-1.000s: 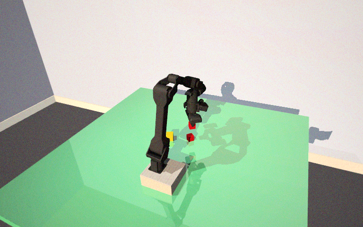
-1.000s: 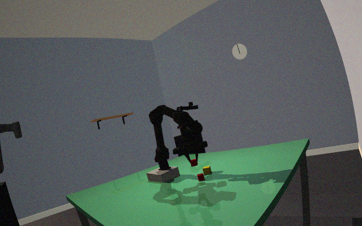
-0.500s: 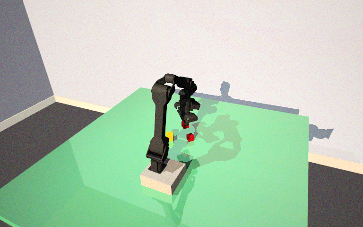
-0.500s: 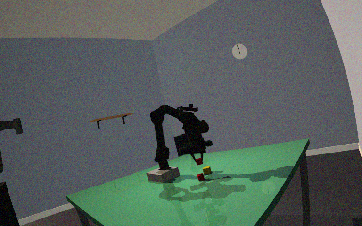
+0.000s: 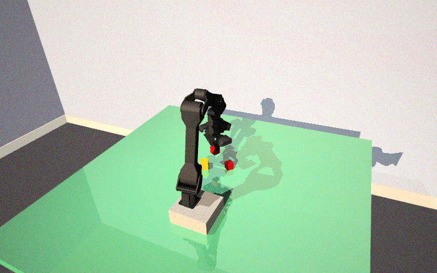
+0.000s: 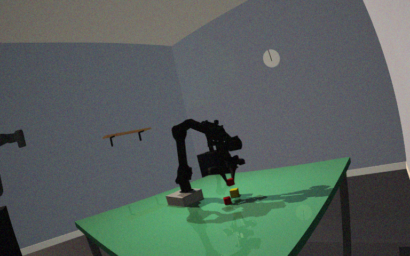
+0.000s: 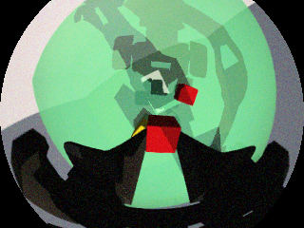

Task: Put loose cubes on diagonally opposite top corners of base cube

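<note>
My gripper tip is 3 cm past the yellow base cube, 5 cm to the right of it and 8 cm above it.
</note>
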